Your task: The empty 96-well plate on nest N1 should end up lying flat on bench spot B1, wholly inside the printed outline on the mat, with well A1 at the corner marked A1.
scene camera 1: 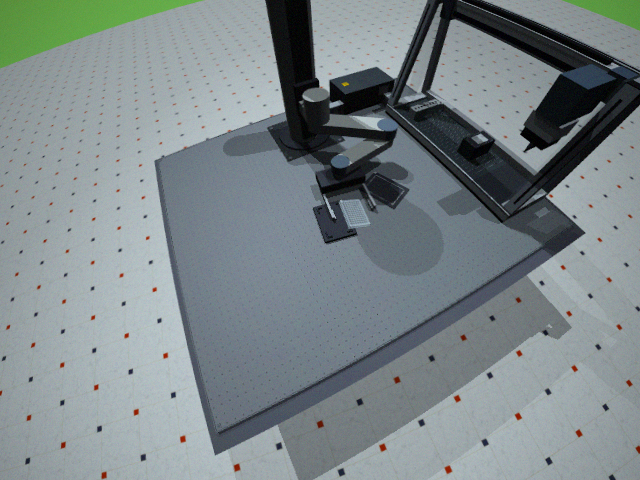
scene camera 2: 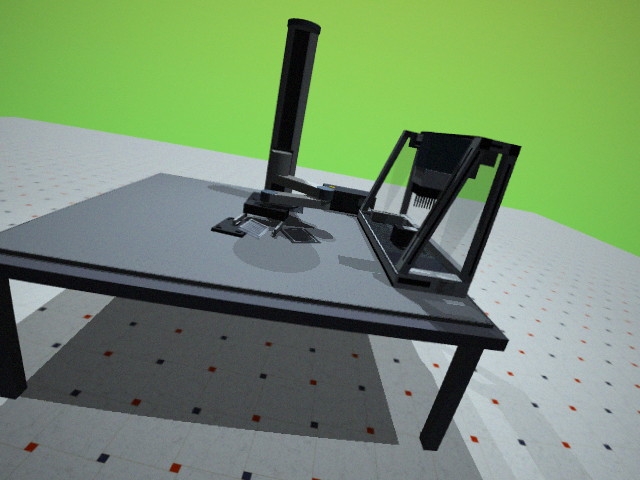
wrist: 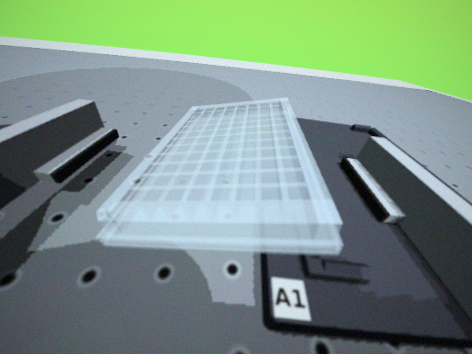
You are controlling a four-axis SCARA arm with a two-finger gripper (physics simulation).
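Pixels of known places: gripper, fingertip midpoint: (scene camera 1: 354, 213) (scene camera 2: 254, 227) (wrist: 232, 134); arm's base, link origin: (scene camera 1: 304, 135) (scene camera 2: 276, 204).
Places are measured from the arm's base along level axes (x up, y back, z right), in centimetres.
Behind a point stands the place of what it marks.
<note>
The clear 96-well plate (scene camera 1: 354, 213) @(x 3.6, y -55.8, z 4.2 cm) (scene camera 2: 253, 228) @(x 3.6, y -57.4, z 4.2 cm) (wrist: 225, 175) @(x 3.6, y -51.6, z 3.5 cm) sits off to one side of the dark nest (scene camera 1: 330, 235) @(x 2.3, y -59.4, z 16.3 cm) (scene camera 2: 224, 227) @(x 2.5, y -58.5, z 14.9 cm) (wrist: 400, 312) @(x 2.5, y -46.7, z 8.5 cm), with one long side over the nest's edge and the rest over the perforated bench. Whether it is slightly tilted I cannot tell. My gripper (scene camera 1: 353, 211) @(x 3.6, y -55.5, z 4.1 cm) (scene camera 2: 256, 229) @(x 3.6, y -55.5, z 4.1 cm) (wrist: 232, 134) @(x 3.6, y -55.5, z 4.1 cm) is open. One finger is on each side of the plate, with a gap to it; the right finger in the wrist view is over the nest. The dark outlined mat (scene camera 1: 386, 190) @(x 1.4, y -50.7, z -14.1 cm) (scene camera 2: 301, 235) @(x 1.5, y -49.8, z -14.8 cm) lies beside the other finger; its A1 mark is not legible.
The arm's column (scene camera 1: 294, 67) @(x 36.9, y -7.5, z 3.4 cm) (scene camera 2: 293, 103) @(x 52.8, y -7.7, z -1.2 cm) stands at the back of the bench (scene camera 1: 268, 310) @(x 1.3, y -74.4, z 46.6 cm) (scene camera 2: 155, 232) @(x 1.3, y -71.7, z 35.3 cm). A dark box (scene camera 1: 361, 88) @(x 12.8, y 4.3, z -34.9 cm) (scene camera 2: 351, 198) @(x 10.0, y 3.5, z -41.0 cm) is behind the arm. A framed gantry machine with a pipetting head (scene camera 1: 573, 98) @(x 46.8, y -76.3, z -46.5 cm) (scene camera 2: 444, 157) @(x 43.6, y -77.8, z -52.1 cm) stands to the right.
</note>
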